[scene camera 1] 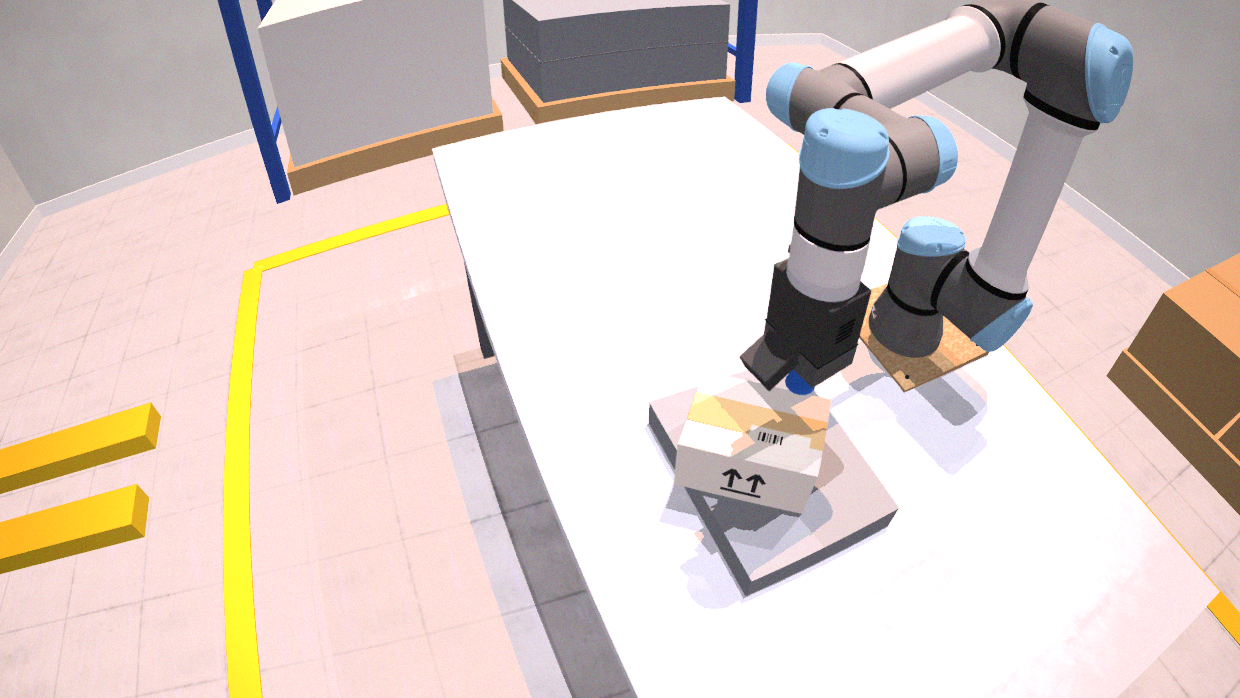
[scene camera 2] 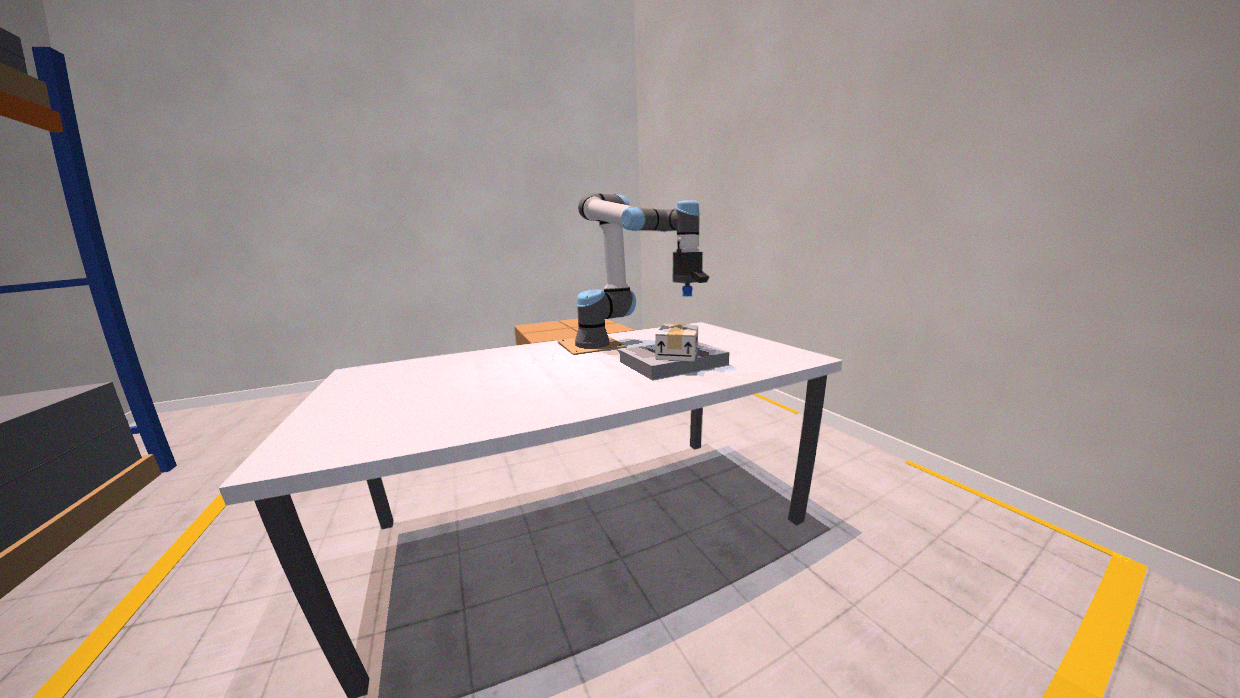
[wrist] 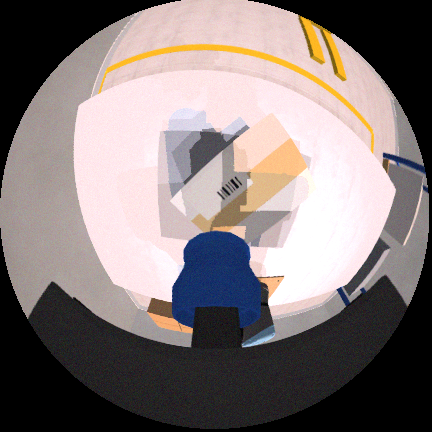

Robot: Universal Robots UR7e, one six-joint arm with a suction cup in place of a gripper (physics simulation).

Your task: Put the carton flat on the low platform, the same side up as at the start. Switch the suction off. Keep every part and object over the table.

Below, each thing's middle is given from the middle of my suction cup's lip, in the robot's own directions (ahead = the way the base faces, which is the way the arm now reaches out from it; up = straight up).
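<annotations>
Counting from my suction cup, I find the carton (scene camera 1: 740, 440) 50 mm to the right and 170 mm below. The low grey platform (scene camera 1: 762, 545) is 30 mm behind my suction cup, 30 mm to the right of it and 240 mm below it.
</annotations>
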